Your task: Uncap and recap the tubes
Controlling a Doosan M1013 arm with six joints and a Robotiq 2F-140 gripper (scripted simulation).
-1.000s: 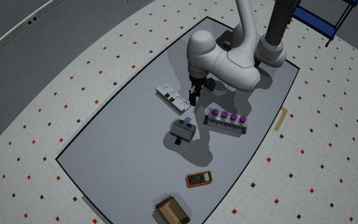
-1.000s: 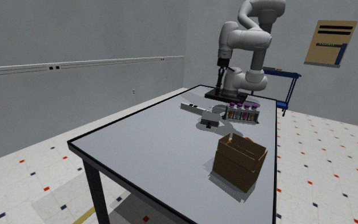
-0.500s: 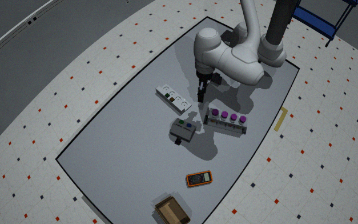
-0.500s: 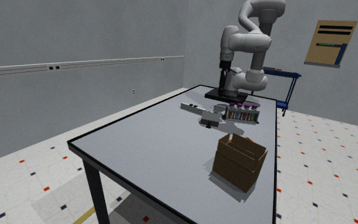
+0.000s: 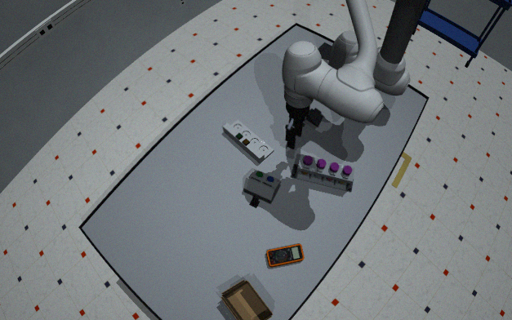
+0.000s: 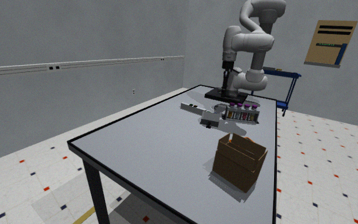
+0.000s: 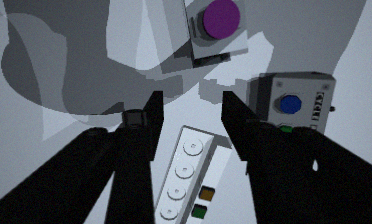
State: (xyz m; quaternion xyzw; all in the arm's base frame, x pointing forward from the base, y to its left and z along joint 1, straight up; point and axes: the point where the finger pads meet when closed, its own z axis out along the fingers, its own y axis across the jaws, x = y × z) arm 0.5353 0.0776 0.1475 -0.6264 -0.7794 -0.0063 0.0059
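Right now the purple cap is 1 cm behind my hand, 13 cm to the left of it and 7 cm below it. From my hand the other things lie so: green key 15 cm ahead, 4 cm to the right, 12 cm below; blue key 14 cm ahead, 1 cm to the left, 12 cm below; key housing 16 cm ahead, 2 cm to the right, 13 cm below.
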